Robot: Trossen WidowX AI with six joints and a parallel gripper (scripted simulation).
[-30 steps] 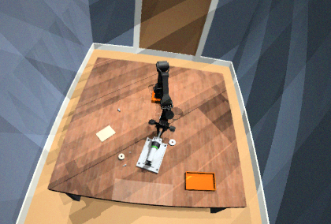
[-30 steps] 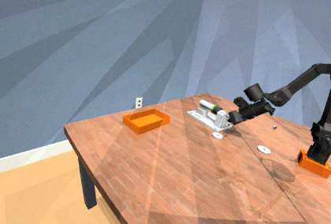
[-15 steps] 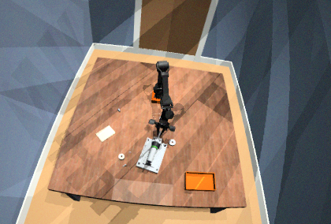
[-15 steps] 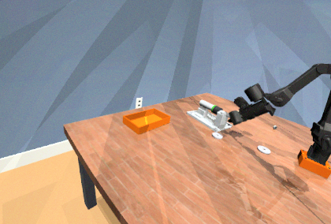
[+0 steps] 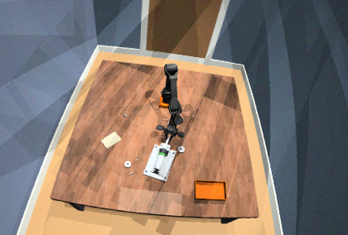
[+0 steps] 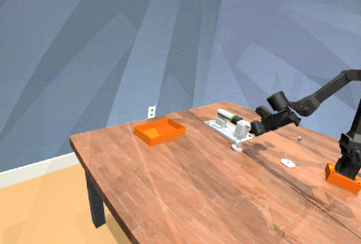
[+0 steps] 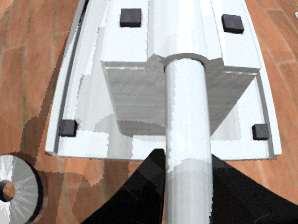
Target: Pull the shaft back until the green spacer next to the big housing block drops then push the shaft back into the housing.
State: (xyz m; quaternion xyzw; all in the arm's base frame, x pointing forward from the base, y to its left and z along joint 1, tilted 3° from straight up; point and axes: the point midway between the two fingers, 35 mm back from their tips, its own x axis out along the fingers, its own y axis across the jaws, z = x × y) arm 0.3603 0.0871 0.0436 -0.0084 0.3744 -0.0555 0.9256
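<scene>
My gripper tip is 60 mm short of the grey shaft, 10 mm to the left of it and 20 mm below it. Round my gripper tip: green spacer: 110 mm ahead, 10 mm to the right, 20 mm above; grey washer: 10 mm behind, 100 mm to the left, 50 mm below; small part: 250 mm ahead, 170 mm to the right, 50 mm below.
</scene>
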